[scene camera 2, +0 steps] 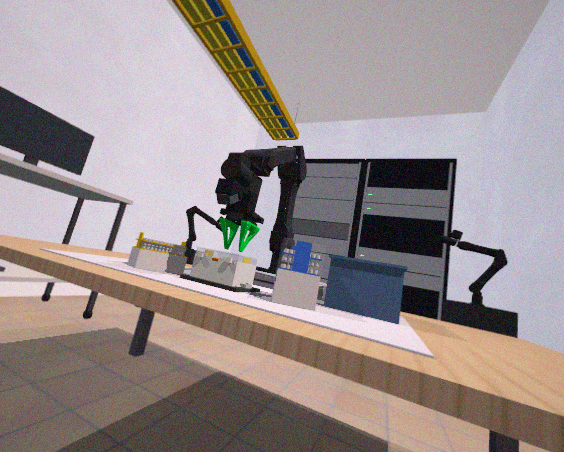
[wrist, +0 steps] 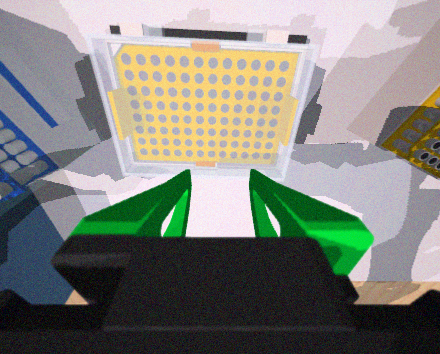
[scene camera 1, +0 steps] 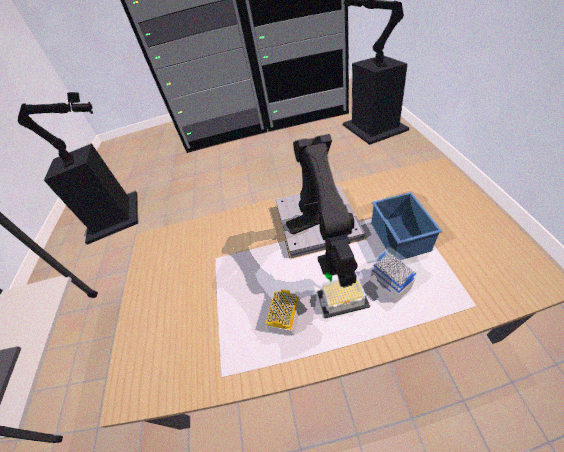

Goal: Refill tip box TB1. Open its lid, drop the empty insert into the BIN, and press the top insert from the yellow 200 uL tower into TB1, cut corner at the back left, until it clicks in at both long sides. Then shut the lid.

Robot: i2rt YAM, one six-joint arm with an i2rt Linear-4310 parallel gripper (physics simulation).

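Tip box TB1 (scene camera 1: 344, 296) (scene camera 2: 237, 274) stands in a dark holder at mid-mat. Its yellow, hole-dotted insert (wrist: 205, 106) is inside, cut corner at the upper left of the wrist view. A clear lid (wrist: 102, 80) appears to lie over it; its exact tilt is hard to tell. My gripper (scene camera 2: 235, 249) (wrist: 220, 177) is partly open and empty, its green fingertips apart above and beside the box edge at the bottom of the wrist view. The yellow tower (scene camera 1: 282, 310) (scene camera 2: 162, 245) (wrist: 425, 132) stands to one side. The blue BIN (scene camera 1: 419, 246) (scene camera 2: 366, 290) (wrist: 30, 250) stands at the other side.
A blue-trimmed tip tower (scene camera 1: 395, 272) (scene camera 2: 296, 289) (wrist: 17, 154) stands between TB1 and the bin. A white mat (scene camera 1: 240, 350) lies under the boxes on the wooden table (scene camera 1: 165, 310). The arm's base plate (scene camera 1: 305, 243) is behind the mat.
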